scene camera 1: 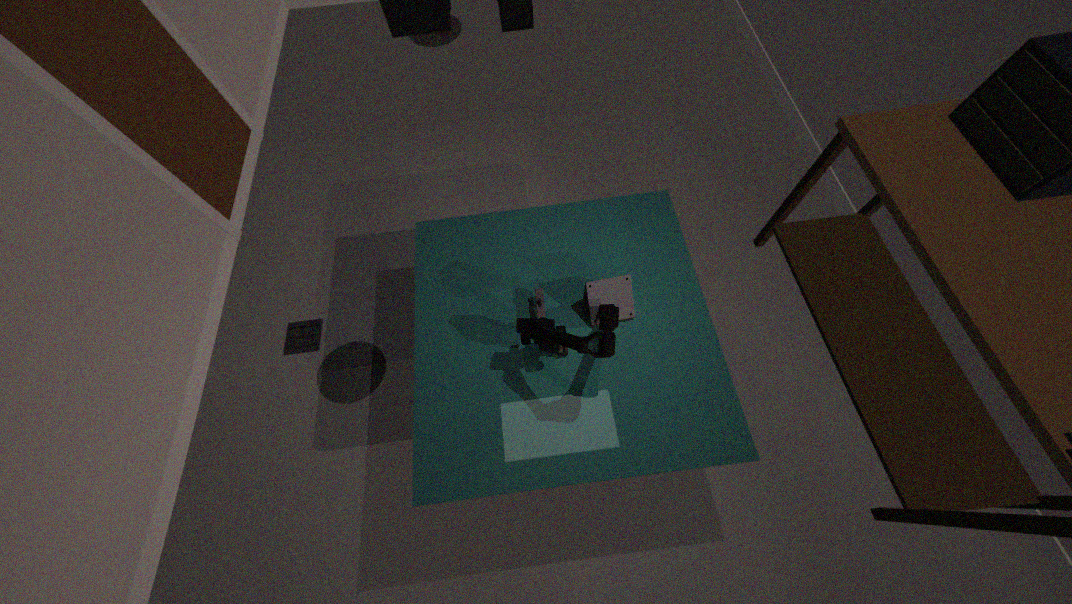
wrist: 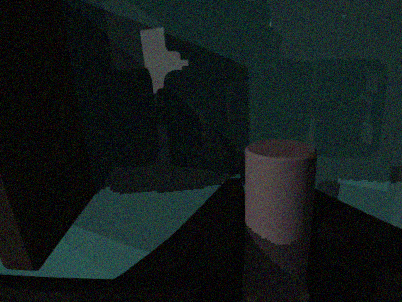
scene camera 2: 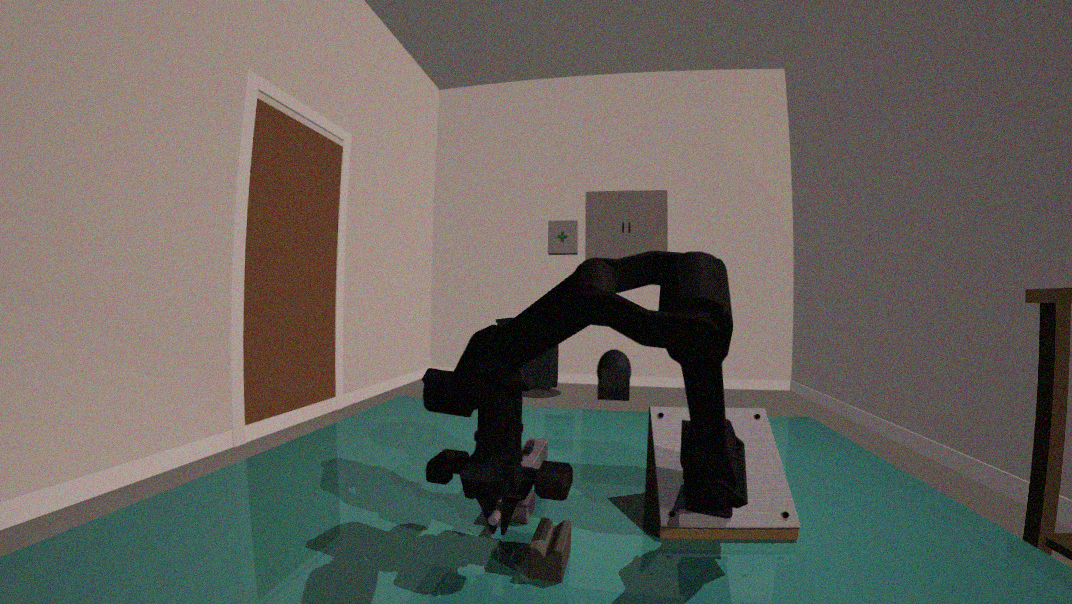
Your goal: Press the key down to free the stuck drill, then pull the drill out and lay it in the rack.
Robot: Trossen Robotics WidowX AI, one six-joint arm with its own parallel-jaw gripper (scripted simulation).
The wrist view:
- my gripper: 256,191
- drill: 280,173
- brown rack: 53,177
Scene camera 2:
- my gripper: 498,533
